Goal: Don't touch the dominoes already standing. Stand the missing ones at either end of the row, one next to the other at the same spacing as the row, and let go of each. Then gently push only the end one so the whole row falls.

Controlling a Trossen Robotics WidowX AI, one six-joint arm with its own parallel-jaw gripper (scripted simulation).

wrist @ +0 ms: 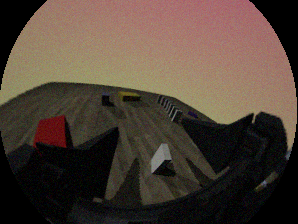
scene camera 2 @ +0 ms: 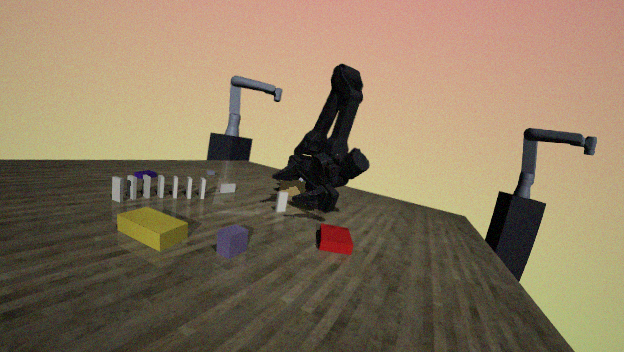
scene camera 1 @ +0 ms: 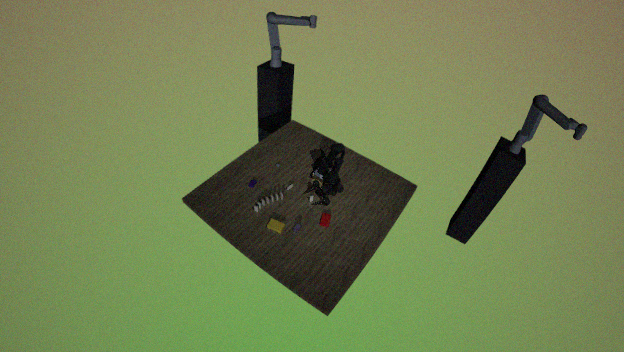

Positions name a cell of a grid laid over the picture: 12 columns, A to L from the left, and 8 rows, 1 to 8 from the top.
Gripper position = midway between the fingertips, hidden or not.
Observation:
My gripper (scene camera 2: F5) is open and holds nothing. Further things: a lilac cube (scene camera 2: E6), a red block (scene camera 2: G6) and a yellow block (scene camera 2: C6).
The red block shows as well in the wrist view (wrist: C5). My gripper is seen too in the wrist view (wrist: G5).

